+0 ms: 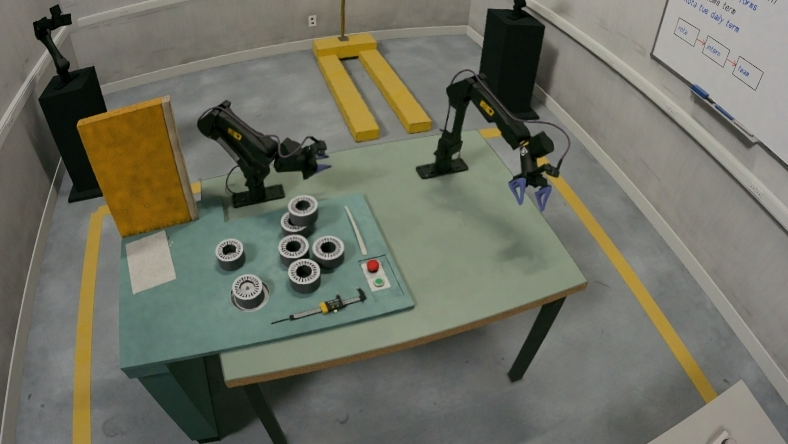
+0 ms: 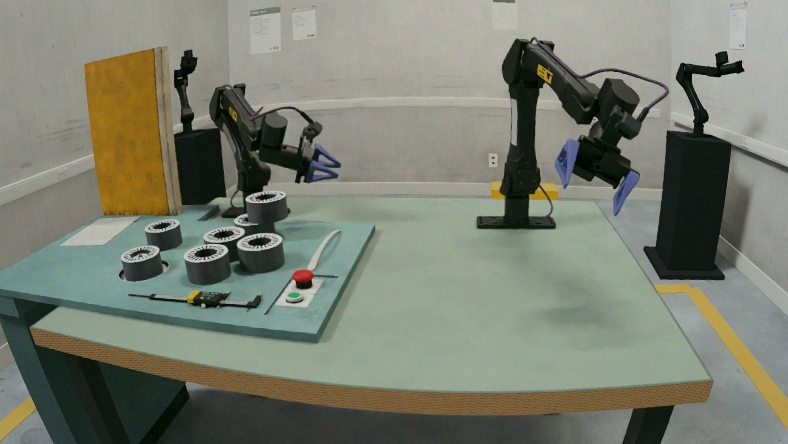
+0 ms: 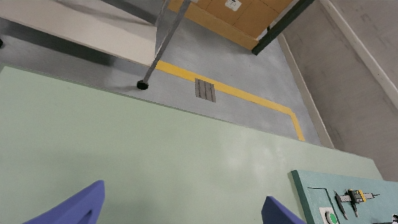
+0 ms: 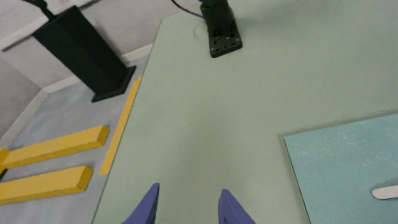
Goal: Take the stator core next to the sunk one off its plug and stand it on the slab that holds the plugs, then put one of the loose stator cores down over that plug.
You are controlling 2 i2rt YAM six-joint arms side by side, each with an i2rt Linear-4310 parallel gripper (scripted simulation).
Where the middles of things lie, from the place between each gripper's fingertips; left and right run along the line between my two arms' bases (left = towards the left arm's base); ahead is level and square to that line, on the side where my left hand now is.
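My right gripper (image 2: pixel 339 171) is 65 cm to the left of the orange board (image 2: pixel 129 100), and it is also 5 cm short of the board and 13 cm below it. The paper sheet (image 1: pixel 149 259) is 69 cm to the right of my right hand, 22 cm ahead of it and 12 cm below it.
My left hand (image 2: pixel 591 200) is 38 cm past the orange board, 121 cm to the left of it, and 6 cm below it. As for the paper sheet, I find it 21 cm behind my left hand, 125 cm to the right of that hand and 19 cm below it.
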